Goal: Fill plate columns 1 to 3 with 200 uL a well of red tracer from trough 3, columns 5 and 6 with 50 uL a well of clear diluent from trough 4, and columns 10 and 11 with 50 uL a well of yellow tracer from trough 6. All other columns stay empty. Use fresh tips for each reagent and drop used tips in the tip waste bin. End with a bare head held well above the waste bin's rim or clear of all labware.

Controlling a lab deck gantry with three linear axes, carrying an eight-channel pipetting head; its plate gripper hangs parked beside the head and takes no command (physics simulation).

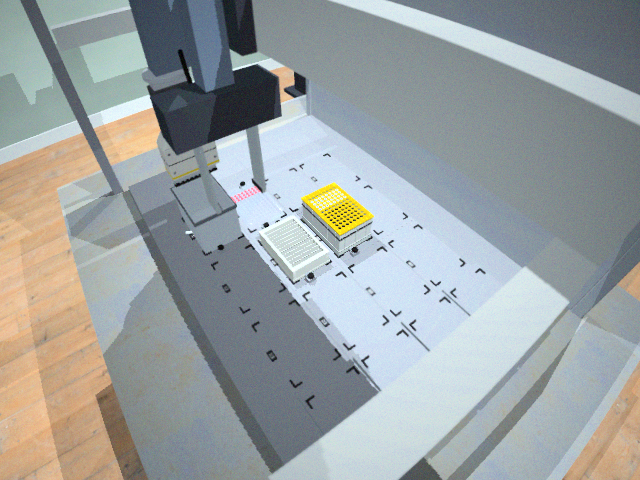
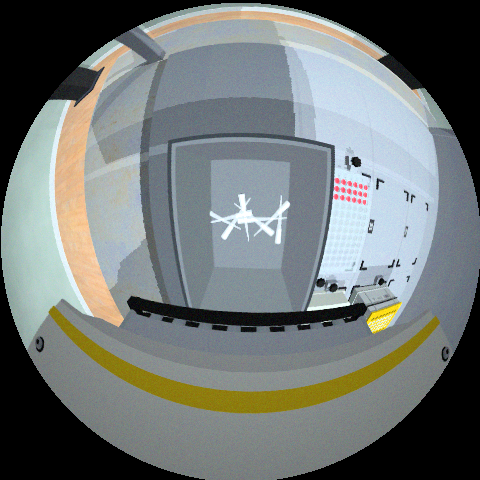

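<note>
The pipetting head point(image 1: 190, 157) point(image 2: 245, 362) is bare, with no tips on its row of nozzles. It hangs over the waste bin point(image 1: 219, 233) point(image 2: 192, 175), above its rim. Several used tips point(image 2: 245, 216) lie crossed on the bin's floor. The plate point(image 1: 266, 207) point(image 2: 344, 240) beside the bin shows three columns of red wells at its far end; its other wells look clear or pale, and their content cannot be told. The white trough block point(image 1: 305, 271) point(image 2: 327, 300) stands nearer the front; liquid colours do not show. The parked plate gripper point(image 1: 239, 199) is open and empty.
A yellow-topped tip rack point(image 1: 354, 221) point(image 2: 384, 317) stands beside the trough block, its far holes pale and its near holes dark. A grey frame post point(image 1: 77, 98) point(image 2: 142, 46) rises at the deck's corner. A pale rail point(image 1: 429, 361) crosses the front.
</note>
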